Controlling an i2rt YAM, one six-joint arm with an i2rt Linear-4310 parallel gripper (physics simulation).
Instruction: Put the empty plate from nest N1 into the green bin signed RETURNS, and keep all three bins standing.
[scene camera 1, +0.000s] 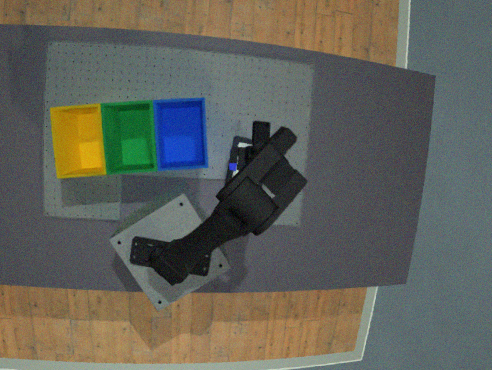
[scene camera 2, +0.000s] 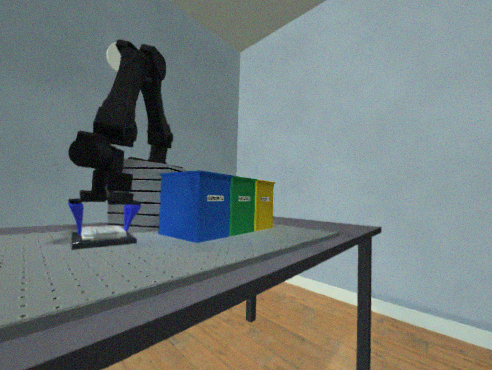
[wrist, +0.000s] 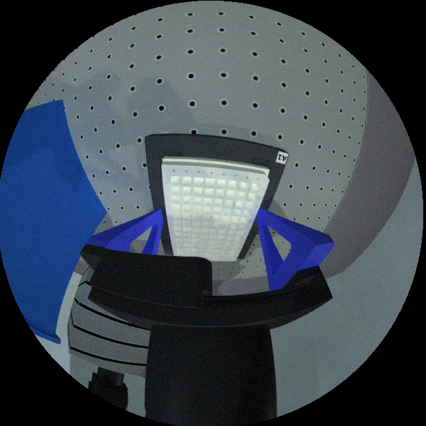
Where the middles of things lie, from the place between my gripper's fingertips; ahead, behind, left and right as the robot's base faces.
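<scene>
My hand 1 cm past white plate (wrist: 210, 203). Counted from my hand: green bin (scene camera 1: 128, 127), 35 cm to the left, 7 cm above, 1 cm ahead; blue bin (scene camera 2: 195, 205), 22 cm to the left, 7 cm above, 4 cm ahead; dark nest (wrist: 192, 144), 1 cm below, 1 cm behind.
</scene>
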